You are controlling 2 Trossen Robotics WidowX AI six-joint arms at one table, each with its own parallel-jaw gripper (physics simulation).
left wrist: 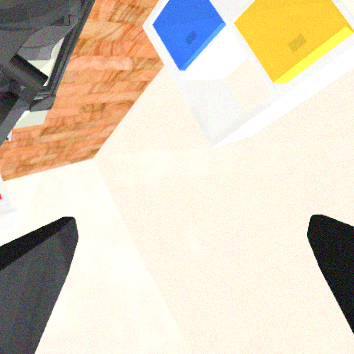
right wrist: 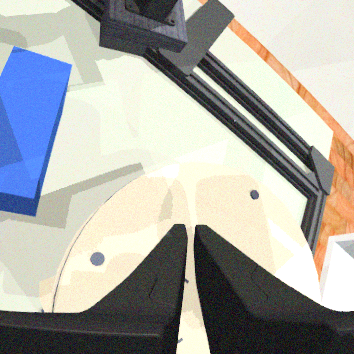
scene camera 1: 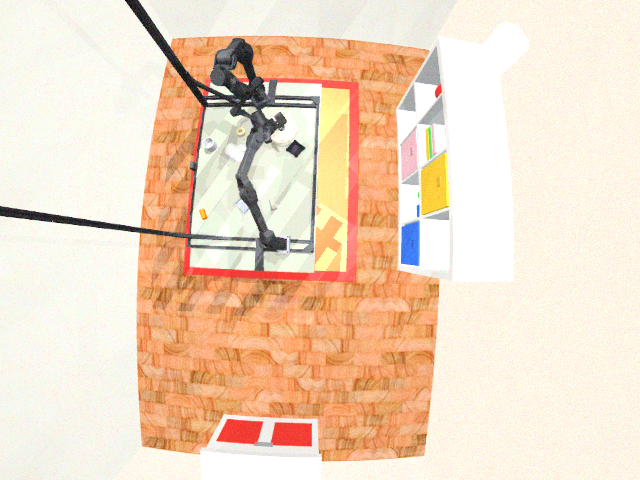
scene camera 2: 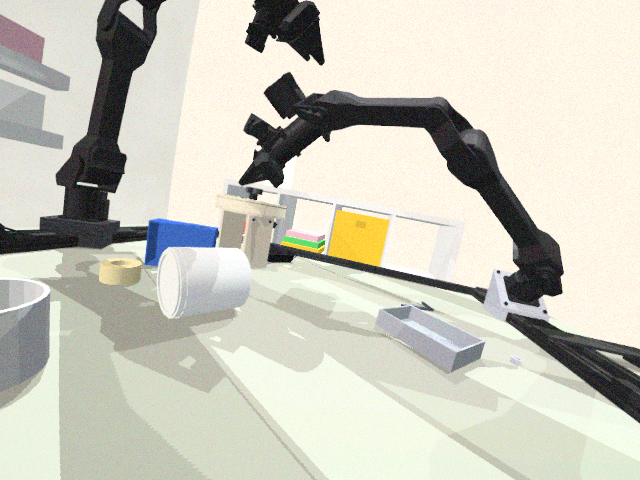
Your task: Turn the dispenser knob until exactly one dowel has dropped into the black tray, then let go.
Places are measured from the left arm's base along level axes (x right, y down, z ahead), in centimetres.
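Pixels of known places: left gripper, between the fingertips: [left wrist: 193, 226] [scene camera 1: 262, 112] [scene camera 2: 315, 62]; right gripper, between the fingertips: [right wrist: 188, 234] [scene camera 1: 272, 123] [scene camera 2: 239, 183]; left arm's base, origin of its link: [right wrist: 149, 0] [scene camera 1: 259, 97] [scene camera 2: 84, 218]; right arm's base, origin of its link: [scene camera 1: 283, 244] [scene camera 2: 520, 291].
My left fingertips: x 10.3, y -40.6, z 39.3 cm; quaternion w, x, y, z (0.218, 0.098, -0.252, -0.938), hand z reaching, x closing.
Ahead of a thing's pixels: the offset from my left fingertips to its top centre. "*": to the spot under its first point.
The dispenser @[dy +30.7, dx -8.7, dz -6.5 cm] [scene camera 1: 287, 136] [scene camera 2: 256, 240] [right wrist: 125, 215] is a cream stand with a round top. Its dark knob @[* dy +29.3, dx -7.1, dz -6.8 cm] [scene camera 2: 253, 193] shows on the top in scene camera 2; in the right wrist view it is hidden behind the fingers. My right gripper [scene camera 2: 242, 182] [right wrist: 188, 234] is shut, its fingers almost together over the round top. In scene camera 2 its tips are close beside and slightly above the knob, with no knob seen between them. My left gripper [scene camera 2: 316, 60] [left wrist: 193, 226] is open and empty, high above. The black tray @[dy +42.9, dx -11.5, dz +2.0 cm] [scene camera 1: 295, 148] [scene camera 2: 280, 254] lies beside the dispenser. I cannot make out a dowel.
A blue box @[dy +37.3, dx +1.5, dz -19.4 cm] [scene camera 2: 180, 240] [right wrist: 32, 120] stands beside the dispenser. A white cylinder @[* dy +40.0, dx +24.7, dz -15.1 cm] [scene camera 2: 206, 281] [scene camera 1: 236, 151] lies on its side near a tan ring @[dy +42.8, dx +10.9, dz -26.6 cm] [scene camera 2: 119, 276]. A grey tray @[dy +42.8, dx +30.1, dz +13.9 cm] [scene camera 2: 454, 356], a round grey container @[* dy +41.6, dx +32.6, dz -26.4 cm] [scene camera 2: 25, 330] and an orange object @[dy +42.3, dx +55.8, dz +3.8 cm] [scene camera 1: 202, 213] are farther off.
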